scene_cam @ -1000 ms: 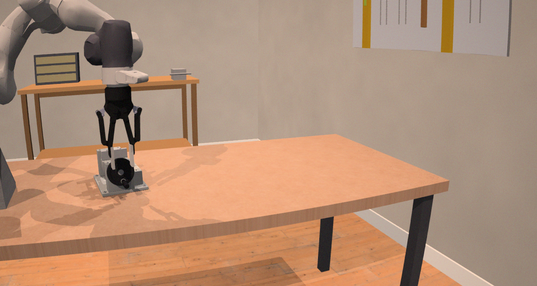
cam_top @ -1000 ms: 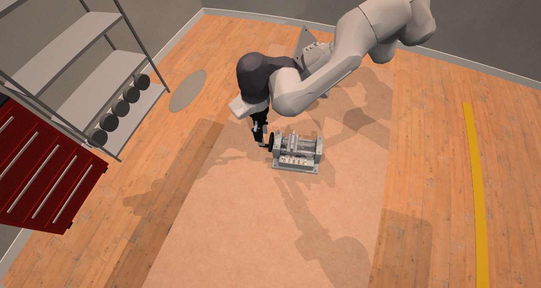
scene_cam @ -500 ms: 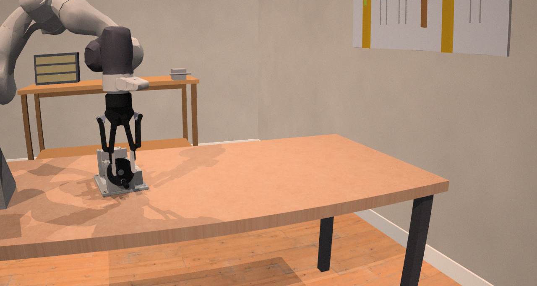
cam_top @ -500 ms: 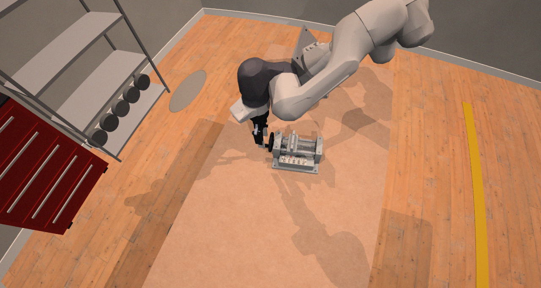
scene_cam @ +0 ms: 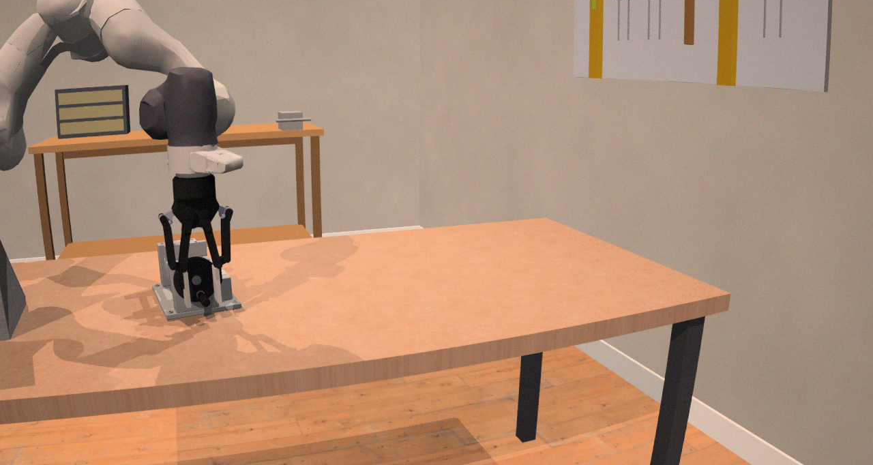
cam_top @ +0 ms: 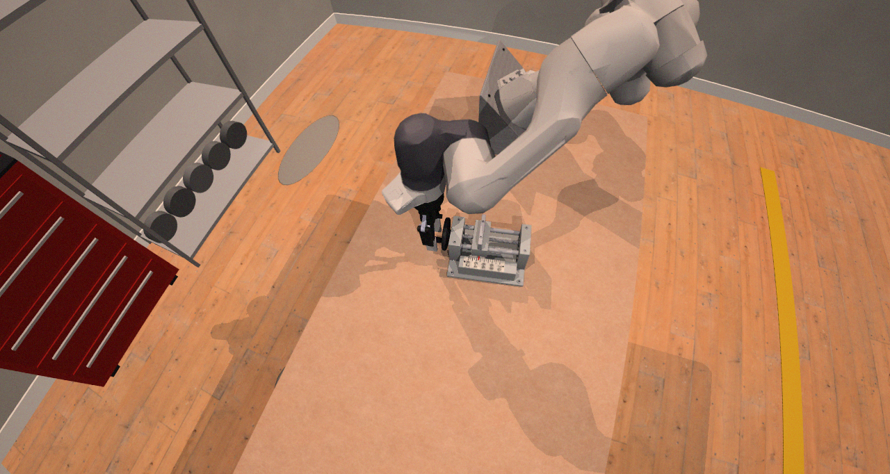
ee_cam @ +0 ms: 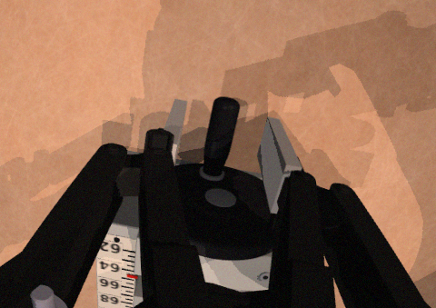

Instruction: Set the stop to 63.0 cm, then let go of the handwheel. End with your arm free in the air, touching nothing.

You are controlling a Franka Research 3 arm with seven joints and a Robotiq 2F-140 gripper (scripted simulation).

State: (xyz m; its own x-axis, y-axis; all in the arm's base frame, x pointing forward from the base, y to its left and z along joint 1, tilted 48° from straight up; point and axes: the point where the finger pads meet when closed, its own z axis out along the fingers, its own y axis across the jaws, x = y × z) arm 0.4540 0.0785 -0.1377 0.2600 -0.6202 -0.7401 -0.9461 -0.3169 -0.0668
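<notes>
My gripper is now 2 cm to the right of the black handwheel and 2 cm above it. Also, from my hand: sliding stop 3 cm behind, 12 cm to the left, 2 cm above.
</notes>
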